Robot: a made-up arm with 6 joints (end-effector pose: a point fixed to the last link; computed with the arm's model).
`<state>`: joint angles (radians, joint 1 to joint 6).
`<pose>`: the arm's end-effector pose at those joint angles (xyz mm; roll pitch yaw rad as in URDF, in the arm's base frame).
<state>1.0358 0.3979 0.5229 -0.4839 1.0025 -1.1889</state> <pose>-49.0 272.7 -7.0 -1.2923 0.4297 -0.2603</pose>
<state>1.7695 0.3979 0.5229 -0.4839 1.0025 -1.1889</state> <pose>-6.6 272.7 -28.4 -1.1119 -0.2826 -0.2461</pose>
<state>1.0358 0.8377 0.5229 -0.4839 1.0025 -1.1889</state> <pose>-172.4 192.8 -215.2 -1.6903 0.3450 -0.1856</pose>
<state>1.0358 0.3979 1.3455 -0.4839 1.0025 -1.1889</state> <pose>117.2 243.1 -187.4 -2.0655 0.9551 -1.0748</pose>
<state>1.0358 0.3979 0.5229 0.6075 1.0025 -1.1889</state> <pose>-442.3 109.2 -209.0 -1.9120 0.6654 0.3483</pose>
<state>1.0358 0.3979 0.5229 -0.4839 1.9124 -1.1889</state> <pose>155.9 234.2 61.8 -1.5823 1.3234 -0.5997</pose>
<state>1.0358 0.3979 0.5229 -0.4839 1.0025 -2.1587</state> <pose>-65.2 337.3 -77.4 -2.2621 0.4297 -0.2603</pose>
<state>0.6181 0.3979 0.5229 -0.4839 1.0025 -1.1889</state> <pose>-62.8 272.7 16.7 -1.4475 0.8288 -0.3536</pose>
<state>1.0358 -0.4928 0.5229 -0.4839 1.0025 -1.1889</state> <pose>192.4 101.8 400.2 -0.4340 0.6456 -0.2748</pose>
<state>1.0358 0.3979 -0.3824 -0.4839 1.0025 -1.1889</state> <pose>-313.5 218.0 -1.5 -1.0419 -0.3848 0.0673</pose>
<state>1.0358 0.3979 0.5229 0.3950 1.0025 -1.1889</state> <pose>-378.0 177.1 -185.5 -1.7983 0.5947 0.2371</pose>
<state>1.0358 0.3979 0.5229 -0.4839 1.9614 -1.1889</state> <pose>167.7 231.4 59.9 -1.6732 1.3678 -0.6929</pose>
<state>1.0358 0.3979 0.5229 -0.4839 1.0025 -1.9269</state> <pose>-57.5 328.5 -56.4 -2.0303 0.4297 -0.2603</pose>
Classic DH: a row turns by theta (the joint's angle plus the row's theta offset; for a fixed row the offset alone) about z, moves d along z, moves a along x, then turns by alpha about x. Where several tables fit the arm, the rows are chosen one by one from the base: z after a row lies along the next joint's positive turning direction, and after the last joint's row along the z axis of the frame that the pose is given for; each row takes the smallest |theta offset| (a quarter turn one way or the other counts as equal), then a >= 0, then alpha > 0; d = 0 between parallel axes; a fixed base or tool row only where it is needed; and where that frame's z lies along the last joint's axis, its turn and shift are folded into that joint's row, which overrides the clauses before.
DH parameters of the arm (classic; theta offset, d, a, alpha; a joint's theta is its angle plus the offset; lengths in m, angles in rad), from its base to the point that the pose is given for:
base (fixed): 0 0.0374 0 1.5708
joint 1: 0 0.3086 -0.0055 -1.5708
joint 2: 0 -0.0104 -0.1354 -1.5708
joint 3: 0 0.1673 0.0205 1.5708
joint 4: 0 -0.0652 0.0733 -1.5708
joint 5: 1.5708 0.4191 0.0092 1.5708
joint 6: -1.5708 -0.2335 0.0782 1.5708
tool (fixed): 1.5708 0.0685 0 0

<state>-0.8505 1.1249 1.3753 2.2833 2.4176 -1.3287</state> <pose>269.3 -460.3 512.6 -1.2102 0.6516 -1.9282</pose>
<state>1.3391 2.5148 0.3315 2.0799 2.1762 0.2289</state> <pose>-151.1 -755.1 321.9 1.8587 -0.0887 0.4125</pose>
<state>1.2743 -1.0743 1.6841 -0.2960 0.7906 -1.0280</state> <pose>299.0 -40.0 493.2 0.6998 0.7765 0.9740</pose>
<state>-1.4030 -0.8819 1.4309 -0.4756 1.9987 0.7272</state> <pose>-236.8 -115.4 -326.8 -0.4166 -0.5145 1.3877</pose>
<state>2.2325 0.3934 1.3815 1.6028 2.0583 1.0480</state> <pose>-157.7 -43.0 -279.5 -1.1846 0.3870 -0.9702</pose>
